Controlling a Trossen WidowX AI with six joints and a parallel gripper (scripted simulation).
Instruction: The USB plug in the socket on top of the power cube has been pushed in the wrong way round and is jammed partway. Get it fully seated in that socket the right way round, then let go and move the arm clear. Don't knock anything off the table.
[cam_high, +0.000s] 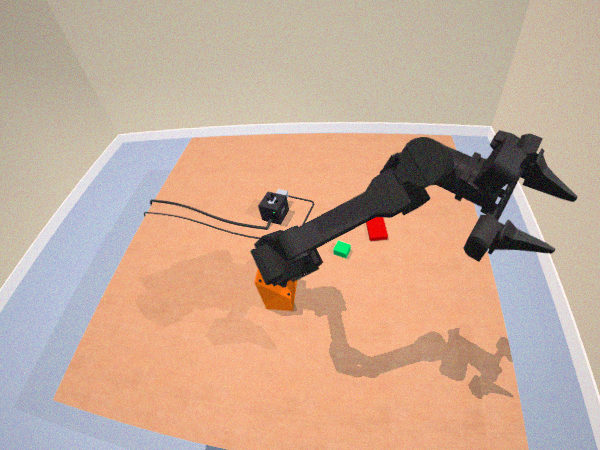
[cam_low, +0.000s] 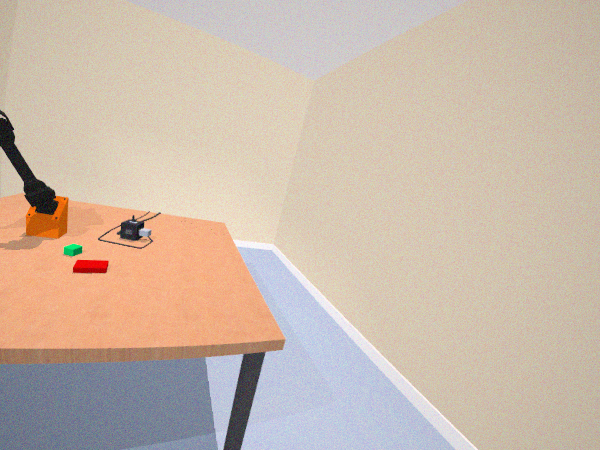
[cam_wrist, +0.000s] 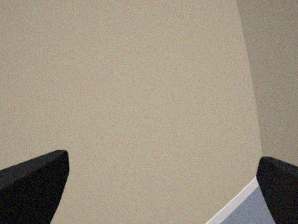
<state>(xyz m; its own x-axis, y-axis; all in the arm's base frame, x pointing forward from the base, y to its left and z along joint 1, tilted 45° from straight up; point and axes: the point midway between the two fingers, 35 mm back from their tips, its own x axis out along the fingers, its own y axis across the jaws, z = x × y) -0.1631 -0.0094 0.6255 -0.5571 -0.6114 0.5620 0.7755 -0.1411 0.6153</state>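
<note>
Right now my gripper tip is 490 mm short of the USB plug, 560 mm to the right of it and 460 mm above it. Round my gripper tip: green block 340 mm ahead, 310 mm to the left, 540 mm below; flat red block 440 mm ahead, 200 mm to the left, 540 mm below.
</note>
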